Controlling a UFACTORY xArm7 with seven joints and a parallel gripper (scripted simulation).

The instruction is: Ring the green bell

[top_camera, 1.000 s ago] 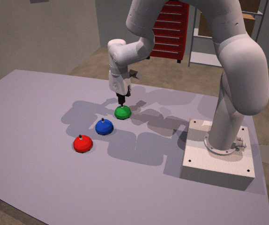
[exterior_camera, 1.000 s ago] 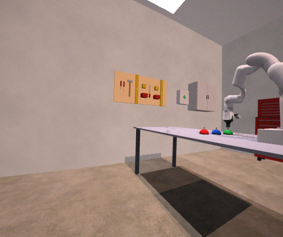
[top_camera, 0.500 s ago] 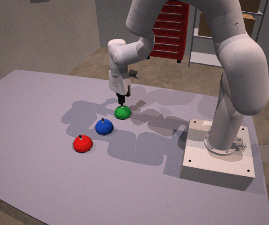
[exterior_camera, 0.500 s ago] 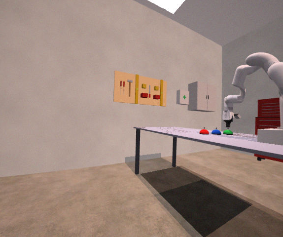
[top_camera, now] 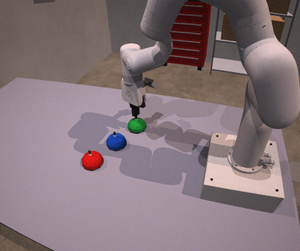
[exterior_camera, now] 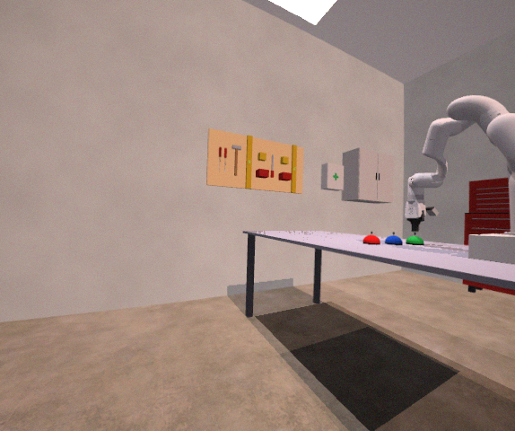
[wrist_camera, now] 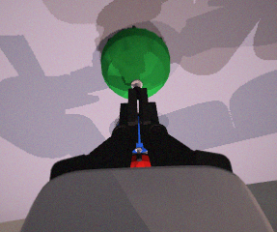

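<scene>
Now: hand 5 cm above the green bell. Round my hand: red bell (7 cm ahead, 25 cm to the left, 5 cm below); then blue bell (3 cm ahead, 13 cm to the left, 5 cm below).
</scene>
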